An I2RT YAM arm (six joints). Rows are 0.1 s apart.
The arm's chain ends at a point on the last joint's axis. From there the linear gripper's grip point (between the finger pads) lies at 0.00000 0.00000 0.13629 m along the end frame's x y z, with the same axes.
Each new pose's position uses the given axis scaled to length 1; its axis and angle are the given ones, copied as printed.
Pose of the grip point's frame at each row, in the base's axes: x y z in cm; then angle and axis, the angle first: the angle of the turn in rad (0 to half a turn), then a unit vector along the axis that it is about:
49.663 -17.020 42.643 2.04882 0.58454 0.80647 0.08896
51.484 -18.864 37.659 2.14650 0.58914 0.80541 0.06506
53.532 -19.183 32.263 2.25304 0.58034 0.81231 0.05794
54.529 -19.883 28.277 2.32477 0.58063 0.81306 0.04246
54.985 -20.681 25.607 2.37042 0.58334 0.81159 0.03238
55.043 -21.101 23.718 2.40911 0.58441 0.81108 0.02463
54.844 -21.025 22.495 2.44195 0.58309 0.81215 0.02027
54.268 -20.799 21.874 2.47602 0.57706 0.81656 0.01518
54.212 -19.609 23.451 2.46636 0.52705 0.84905 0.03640
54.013 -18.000 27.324 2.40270 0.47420 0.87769 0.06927
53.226 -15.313 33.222 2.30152 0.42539 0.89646 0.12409
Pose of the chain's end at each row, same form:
38.869 -11.374 48.755 2.04882 0.58454 0.80647 0.08896
41.470 -13.232 44.990 2.14650 0.58914 0.80541 0.06506
44.192 -14.090 40.782 2.25304 0.58034 0.81231 0.05794
45.885 -14.907 37.565 2.32477 0.58063 0.81306 0.04246
46.834 -15.755 35.356 2.37042 0.58334 0.81159 0.03238
47.309 -16.249 33.837 2.40911 0.58441 0.81108 0.02463
47.432 -16.304 32.912 2.44195 0.58309 0.81215 0.02027
47.183 -16.244 32.588 2.47602 0.57706 0.81656 0.01518
46.513 -15.869 34.057 2.46636 0.52705 0.84905 0.03640
45.178 -15.089 37.285 2.40270 0.47420 0.87769 0.06927
42.928 -13.524 41.968 2.30152 0.42539 0.89646 0.12409

